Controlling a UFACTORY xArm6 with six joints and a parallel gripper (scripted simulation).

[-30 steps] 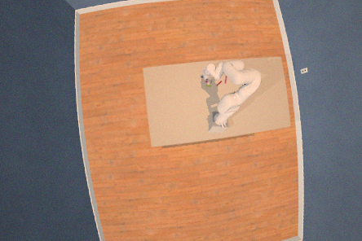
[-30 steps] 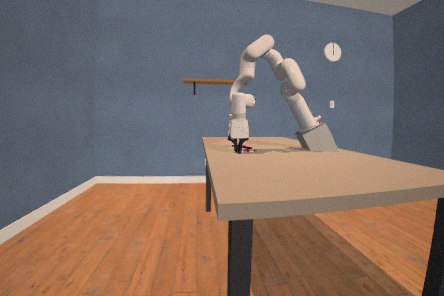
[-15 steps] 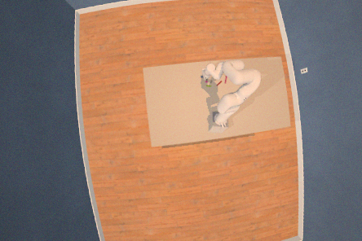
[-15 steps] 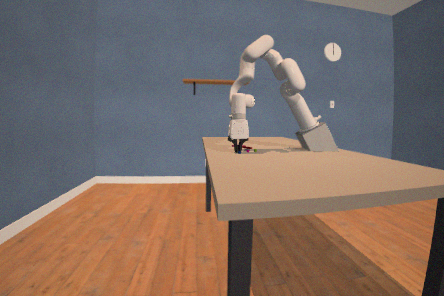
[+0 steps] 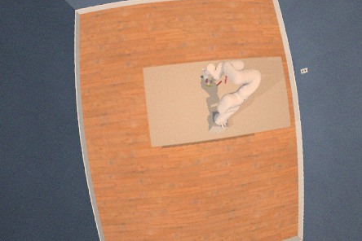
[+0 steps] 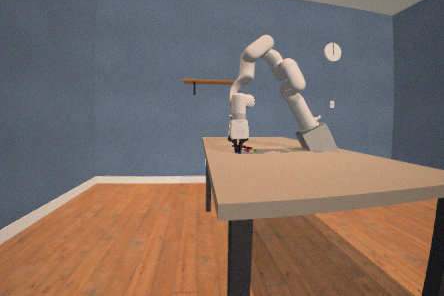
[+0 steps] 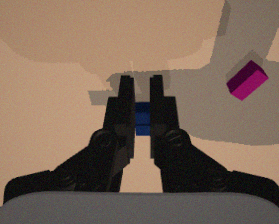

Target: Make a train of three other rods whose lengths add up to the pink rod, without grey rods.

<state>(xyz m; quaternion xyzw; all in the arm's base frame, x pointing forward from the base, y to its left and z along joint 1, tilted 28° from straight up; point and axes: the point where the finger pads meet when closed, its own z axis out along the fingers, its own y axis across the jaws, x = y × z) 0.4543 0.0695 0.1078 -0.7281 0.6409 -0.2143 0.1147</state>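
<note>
The red rod lies 150 mm to the right of my hand, 100 mm behind it and 20 mm below it. From my hand the other things lie so: lime rod 110 mm behind, 30 mm to the right, 20 mm below; grey rod 70 mm to the right, 70 mm behind, 20 mm below; magenta rod 60 mm behind, 20 mm to the right, 20 mm below.
</note>
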